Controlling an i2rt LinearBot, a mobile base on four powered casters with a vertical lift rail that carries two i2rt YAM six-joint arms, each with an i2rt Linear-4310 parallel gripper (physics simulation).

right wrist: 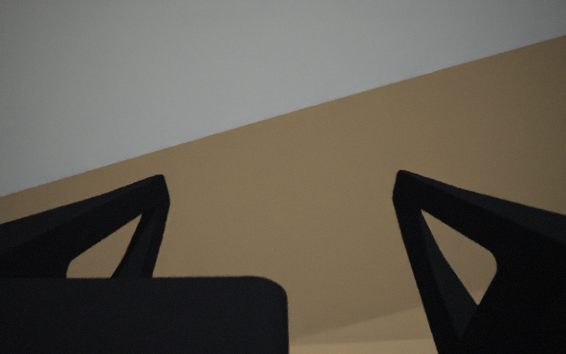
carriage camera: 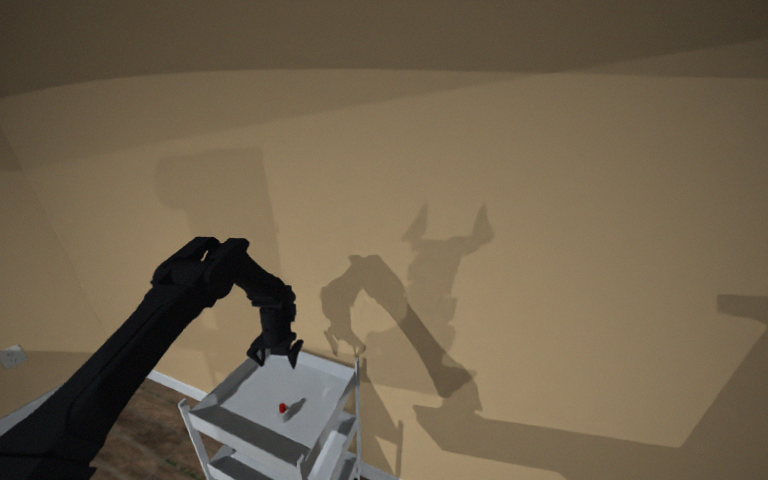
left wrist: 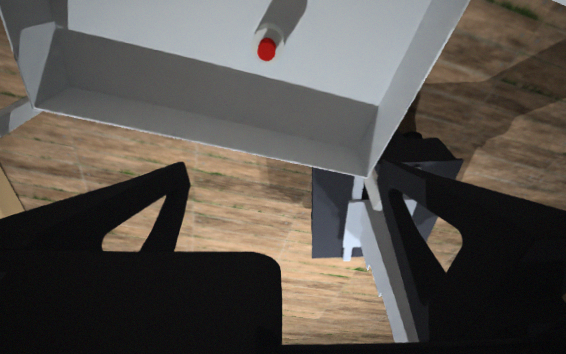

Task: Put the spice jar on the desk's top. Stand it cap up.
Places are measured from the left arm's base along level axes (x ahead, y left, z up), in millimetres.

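Pixels of known places: left gripper, fingertip midpoint: point(carriage camera: 278, 366) point(left wrist: 282, 171); right gripper, fingertip midpoint: point(right wrist: 281, 185).
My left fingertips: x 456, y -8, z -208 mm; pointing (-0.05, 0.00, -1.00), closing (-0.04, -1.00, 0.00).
For each thing: its top centre in the pictures, then the offset to it from my left fingertips. "*": a spot on its surface instead.
- spice jar at its top centre: point(left wrist: 266, 51) point(carriage camera: 282, 405) dx +11, dy +18, dz -189 mm
- white cart at a spot on its surface: point(left wrist: 210, 125) * dx -88, dy +107, dz -224 mm
The spice jar point(carriage camera: 282, 409) point(left wrist: 266, 49) has a red cap and a pale body. It stands cap up on the top tray of a white cart point(carriage camera: 249, 434) point(left wrist: 210, 125), near one wall of the tray in the left wrist view. My left gripper point(carriage camera: 277, 363) point(left wrist: 282, 171) is open and empty. It points down, high above the cart, over the far part of the tray in the carriage view and apart from the jar. My right gripper point(right wrist: 281, 185) is open and empty, facing the wall and ceiling. I cannot make out the desk for certain in these views.
The cart has raised tray walls, corner posts and a lower shelf point(carriage camera: 249, 466). A tan wall point(carriage camera: 566, 198) point(right wrist: 300, 225) stands behind it, with arm shadows. A pale edge point(carriage camera: 25, 412) shows behind the left arm. Dark grey parts point(left wrist: 330, 220) show below the cart's corner.
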